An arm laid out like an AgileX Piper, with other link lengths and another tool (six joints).
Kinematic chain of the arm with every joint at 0, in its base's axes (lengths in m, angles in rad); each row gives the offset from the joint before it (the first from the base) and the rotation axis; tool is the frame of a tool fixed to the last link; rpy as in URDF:
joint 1: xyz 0 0 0.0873 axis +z
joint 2: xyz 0 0 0 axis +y
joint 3: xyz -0.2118 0 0.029 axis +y
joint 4: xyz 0.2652 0 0.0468 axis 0.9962 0 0.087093
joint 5: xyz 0 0 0 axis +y
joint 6: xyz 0.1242 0 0.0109 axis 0.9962 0 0.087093
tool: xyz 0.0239 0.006 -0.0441 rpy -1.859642 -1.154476 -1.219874
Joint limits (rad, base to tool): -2.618..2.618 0..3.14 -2.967..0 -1.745..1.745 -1.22..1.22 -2.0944..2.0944
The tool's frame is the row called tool.
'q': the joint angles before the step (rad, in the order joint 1, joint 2, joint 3, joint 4, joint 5, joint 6). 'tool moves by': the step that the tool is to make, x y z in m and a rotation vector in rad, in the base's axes. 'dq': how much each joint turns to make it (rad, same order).
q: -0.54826, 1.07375, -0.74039, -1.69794, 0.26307, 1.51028
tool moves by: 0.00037, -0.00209, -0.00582, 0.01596, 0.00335, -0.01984
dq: 0.00000, 0.01982, 0.00048, -0.00835, 0.01724, 0.02582
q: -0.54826, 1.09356, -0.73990, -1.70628, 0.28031, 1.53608
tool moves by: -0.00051, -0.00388, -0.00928, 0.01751, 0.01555, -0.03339
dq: -0.00003, 0.03181, 0.00000, -0.00128, 0.03113, 0.01792
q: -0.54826, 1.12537, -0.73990, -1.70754, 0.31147, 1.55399
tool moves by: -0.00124, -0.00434, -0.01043, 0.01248, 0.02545, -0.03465
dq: -0.00001, 0.03575, 0.00002, -0.00013, 0.03445, 0.00889
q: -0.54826, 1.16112, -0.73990, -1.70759, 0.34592, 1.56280
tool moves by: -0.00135, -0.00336, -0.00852, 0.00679, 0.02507, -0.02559
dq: 0.00000, 0.02924, 0.00001, 0.00016, 0.02687, 0.00187
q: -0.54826, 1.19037, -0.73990, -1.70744, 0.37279, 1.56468
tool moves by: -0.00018, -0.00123, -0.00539, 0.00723, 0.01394, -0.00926
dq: -0.00001, 0.01764, -0.00001, 0.00051, 0.00920, 0.00197
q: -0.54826, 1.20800, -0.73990, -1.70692, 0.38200, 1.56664
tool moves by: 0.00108, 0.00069, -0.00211, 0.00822, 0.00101, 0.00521
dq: 0.00000, 0.00564, 0.00000, 0.00037, -0.00712, 0.00398
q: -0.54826, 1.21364, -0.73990, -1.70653, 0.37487, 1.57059
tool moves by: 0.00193, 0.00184, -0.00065, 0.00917, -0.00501, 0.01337
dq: 0.00074, 0.00028, -0.00003, 0.00005, -0.01553, 0.00520
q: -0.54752, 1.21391, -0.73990, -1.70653, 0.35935, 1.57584
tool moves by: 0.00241, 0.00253, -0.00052, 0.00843, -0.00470, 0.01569
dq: 0.00374, 0.00000, 0.00000, -0.00003, -0.01462, 0.00474
